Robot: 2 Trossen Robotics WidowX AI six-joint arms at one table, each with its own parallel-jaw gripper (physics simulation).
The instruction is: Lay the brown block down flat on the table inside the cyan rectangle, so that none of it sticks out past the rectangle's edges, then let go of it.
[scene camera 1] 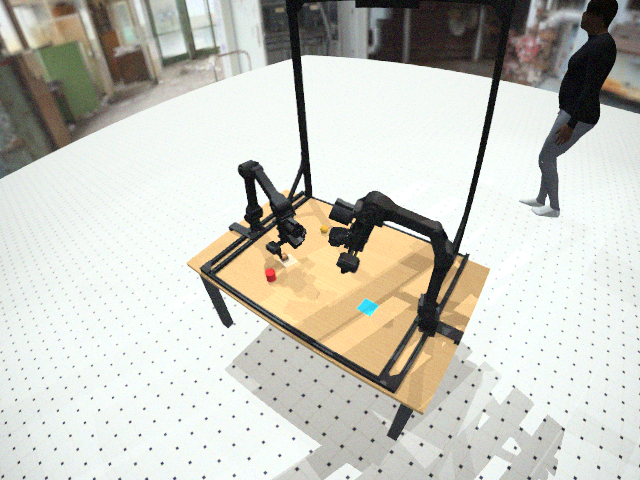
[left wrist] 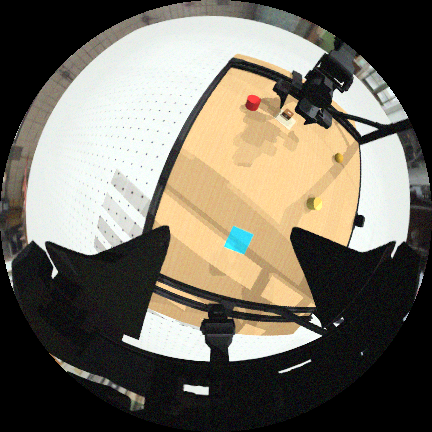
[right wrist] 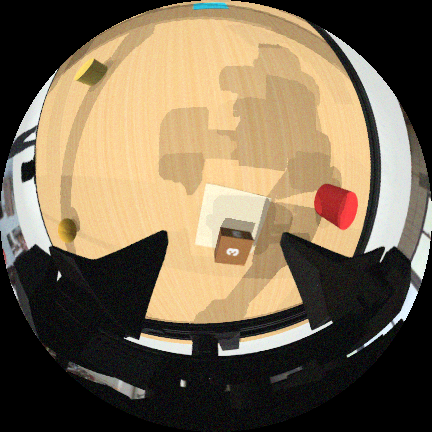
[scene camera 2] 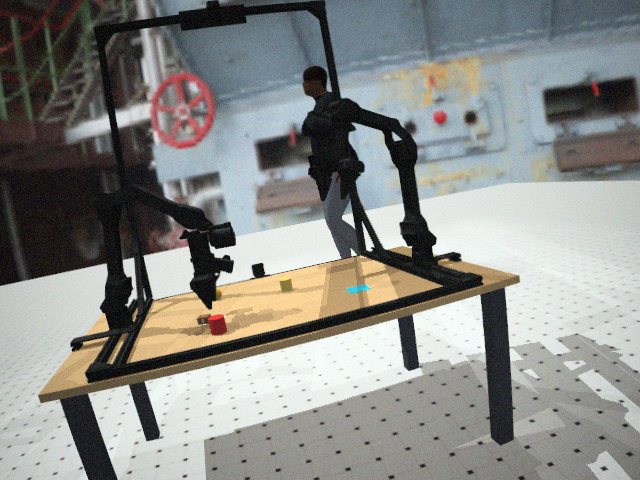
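Pixels of known places: left gripper, between the fingertips: [left wrist: 233, 232] [scene camera 2: 332, 200]; right gripper, between the fingertips: [scene camera 1: 288, 253] [left wrist: 292, 115] [right wrist: 226, 237] [scene camera 2: 212, 305]; left arm's base, origin of its link: [scene camera 1: 427, 325] [left wrist: 217, 310] [scene camera 2: 424, 263]; right arm's base, origin of its link: [scene camera 1: 256, 228] [right wrist: 204, 337] [scene camera 2: 121, 327].
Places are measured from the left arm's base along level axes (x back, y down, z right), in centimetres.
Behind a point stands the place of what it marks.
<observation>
The brown block [scene camera 1: 284, 256] {z 22.3, x -65.2, y 0.0 cm} [scene camera 2: 203, 319] {z 21.3, x -66.6, y 0.5 cm} [left wrist: 287, 114] {z 22.2, x -64.6, y 0.1 cm} [right wrist: 233, 247] {z 22.6, x -65.4, y 0.0 cm}, marked with a white 3, stands at the edge of a cream square [scene camera 1: 290, 262] {z 21.0, x -62.0, y 1.8 cm} [left wrist: 285, 122] {z 21.6, x -61.9, y 1.8 cm} [right wrist: 225, 192] {z 21.1, x -60.7, y 1.8 cm}, away from the cyan rectangle. The cyan rectangle [scene camera 1: 368, 307] {z 5.0, x -23.4, y 1.8 cm} [scene camera 2: 358, 288] {z 5.2, x -23.6, y 1.8 cm} [left wrist: 239, 240] {z 5.5, x -23.6, y 1.8 cm} [right wrist: 210, 6] lies bare on the table. My right gripper [scene camera 2: 208, 304] {z 22.4, x -62.7, y -2.4 cm} [right wrist: 226, 237] {z 22.4, x -62.7, y -2.4 cm} is open and empty, above the block, with its fingers apart on either side of it in the right wrist view. My left gripper [scene camera 2: 333, 197] {z 0.0, x -31.3, y -25.8 cm} [left wrist: 233, 232] {z 0.0, x -31.3, y -25.8 cm} is open and empty, high above the table.
A red cylinder [scene camera 1: 270, 275] {z 8.2, x -65.7, y -2.0 cm} [scene camera 2: 217, 324] {z 7.8, x -67.2, y -0.9 cm} [left wrist: 253, 103] {z 9.6, x -64.5, y -1.9 cm} [right wrist: 336, 206] {z 11.6, x -65.4, y -1.9 cm} stands near the block. A yellow cylinder [scene camera 2: 285, 284] {z 27.1, x -35.8, y -0.6 cm} [left wrist: 314, 203] {z 27.4, x -34.6, y -2.0 cm} [right wrist: 91, 72] and a yellow-orange ball [scene camera 1: 324, 228] {z 43.8, x -52.7, y -1.4 cm} [left wrist: 339, 158] {z 43.8, x -52.3, y -1.3 cm} [right wrist: 67, 230] {z 43.1, x -53.8, y -0.7 cm} are farther back. Black rails edge the wooden table [scene camera 1: 330, 279] {z 15.7, x -41.9, y 1.9 cm}. A person [scene camera 1: 584, 77] stands beyond it.
</observation>
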